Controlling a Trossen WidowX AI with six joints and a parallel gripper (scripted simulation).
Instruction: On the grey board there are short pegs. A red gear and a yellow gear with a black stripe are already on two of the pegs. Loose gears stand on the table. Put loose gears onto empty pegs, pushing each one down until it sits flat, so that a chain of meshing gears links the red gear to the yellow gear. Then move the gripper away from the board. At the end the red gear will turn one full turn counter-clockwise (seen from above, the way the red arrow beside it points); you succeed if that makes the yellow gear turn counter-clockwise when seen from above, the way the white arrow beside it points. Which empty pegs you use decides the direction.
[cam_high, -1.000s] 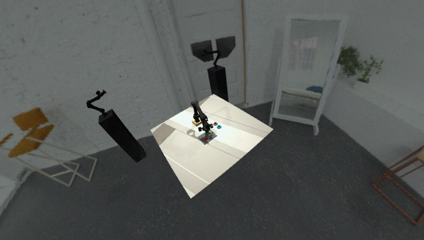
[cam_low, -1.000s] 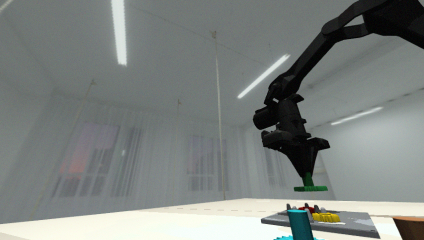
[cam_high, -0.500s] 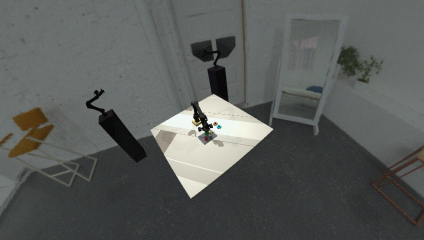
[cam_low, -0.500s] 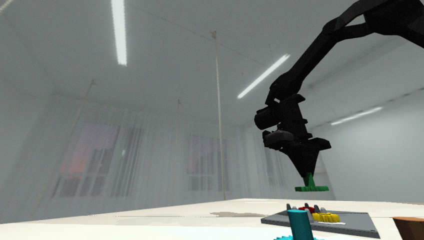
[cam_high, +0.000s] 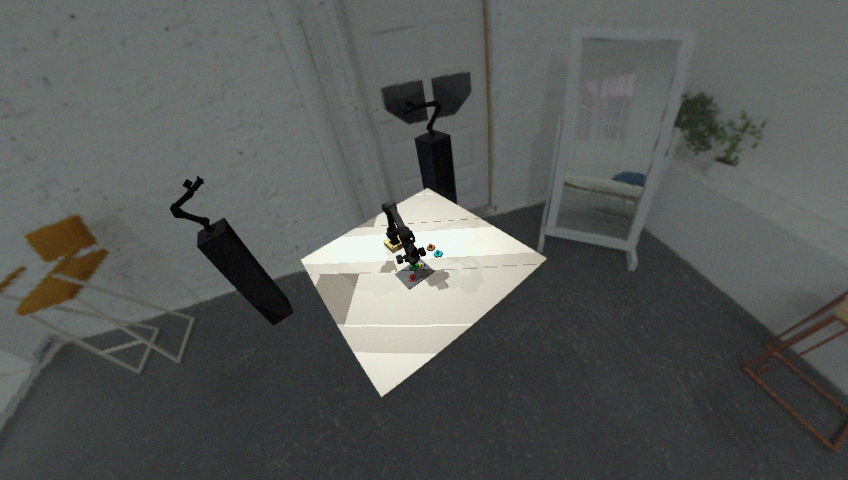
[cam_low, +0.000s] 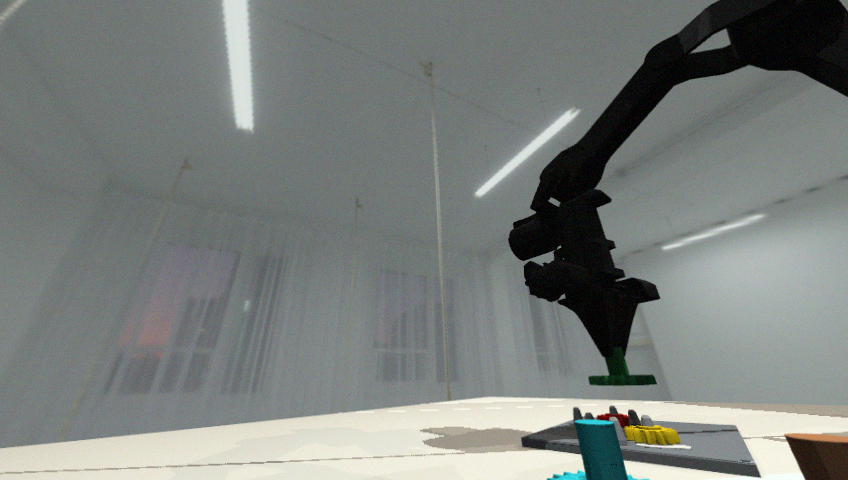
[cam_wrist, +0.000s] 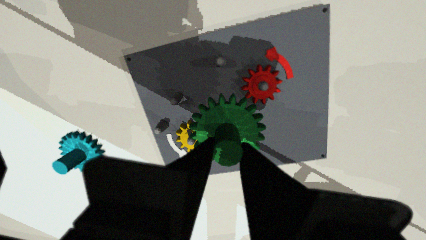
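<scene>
My gripper tip is 80 mm above the grey board and 10 mm to the left of it. Also, from my gripper tip: yellow gear (70 mm below, 50 mm to the left, 20 mm behind); then red gear (70 mm below, 40 mm to the right, 20 mm ahead); then green gear (10 mm below).
</scene>
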